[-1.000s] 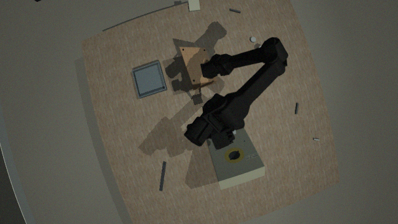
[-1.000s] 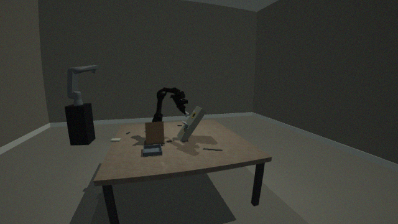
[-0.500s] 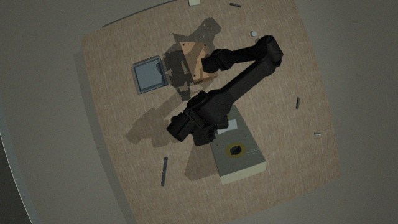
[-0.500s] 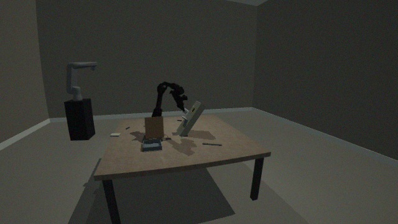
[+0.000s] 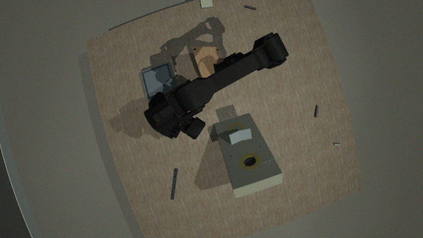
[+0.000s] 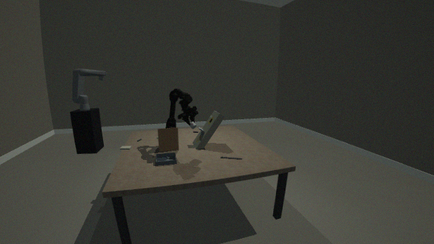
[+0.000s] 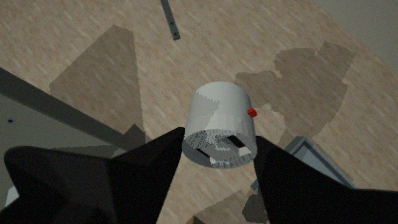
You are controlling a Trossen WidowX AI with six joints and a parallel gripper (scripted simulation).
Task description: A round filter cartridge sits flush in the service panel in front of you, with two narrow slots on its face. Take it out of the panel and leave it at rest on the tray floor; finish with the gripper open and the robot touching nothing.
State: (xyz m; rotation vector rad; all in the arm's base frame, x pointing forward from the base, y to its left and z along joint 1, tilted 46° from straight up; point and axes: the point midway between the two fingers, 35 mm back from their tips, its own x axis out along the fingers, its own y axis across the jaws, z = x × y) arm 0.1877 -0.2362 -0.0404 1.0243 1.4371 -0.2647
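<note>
Right now my gripper tip is 21 cm past the grey tray, 8 cm to the left of it and 25 cm above it. The rest, counted from my gripper tip: sloped service panel 16 cm ahead, 24 cm to the left, 11 cm below; then round grey filter cartridge right at my gripper tip.
</note>
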